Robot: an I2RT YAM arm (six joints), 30 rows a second.
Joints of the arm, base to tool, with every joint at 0 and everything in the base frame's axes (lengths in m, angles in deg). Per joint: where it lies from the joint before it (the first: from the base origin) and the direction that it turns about. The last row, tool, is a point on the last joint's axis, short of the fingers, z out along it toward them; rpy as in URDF.
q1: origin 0 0 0.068 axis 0 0 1
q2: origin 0.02 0.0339 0.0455 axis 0 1 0
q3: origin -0.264 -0.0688 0 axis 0 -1 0
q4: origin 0.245 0.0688 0.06 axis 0 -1 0
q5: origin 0.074 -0.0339 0.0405 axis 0 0 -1
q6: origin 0.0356 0 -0.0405 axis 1 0 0
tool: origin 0 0 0 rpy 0 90 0
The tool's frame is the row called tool.
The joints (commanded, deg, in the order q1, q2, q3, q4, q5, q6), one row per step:
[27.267, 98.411, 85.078, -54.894, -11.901, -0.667]
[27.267, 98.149, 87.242, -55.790, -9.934, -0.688]
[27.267, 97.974, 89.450, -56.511, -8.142, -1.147]
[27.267, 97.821, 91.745, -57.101, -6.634, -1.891]
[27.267, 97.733, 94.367, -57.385, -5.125, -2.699]
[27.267, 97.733, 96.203, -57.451, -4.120, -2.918]
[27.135, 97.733, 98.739, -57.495, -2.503, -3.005]
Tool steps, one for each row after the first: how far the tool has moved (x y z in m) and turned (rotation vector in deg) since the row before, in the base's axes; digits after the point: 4 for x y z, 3 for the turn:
[0.0017, -0.0005, 0.0118, -0.919, -2.199, -0.735]
[0.0018, -0.0003, 0.0117, -0.824, -2.375, -0.319]
[0.0016, -0.0002, 0.0122, -0.597, -2.506, 0.005]
[0.0021, 0.0000, 0.0139, -0.371, -3.013, 0.000]
[0.0015, 0.0001, 0.0096, -0.051, -2.037, -0.316]
[0.0021, -0.0010, 0.0133, -0.116, -2.867, -0.922]

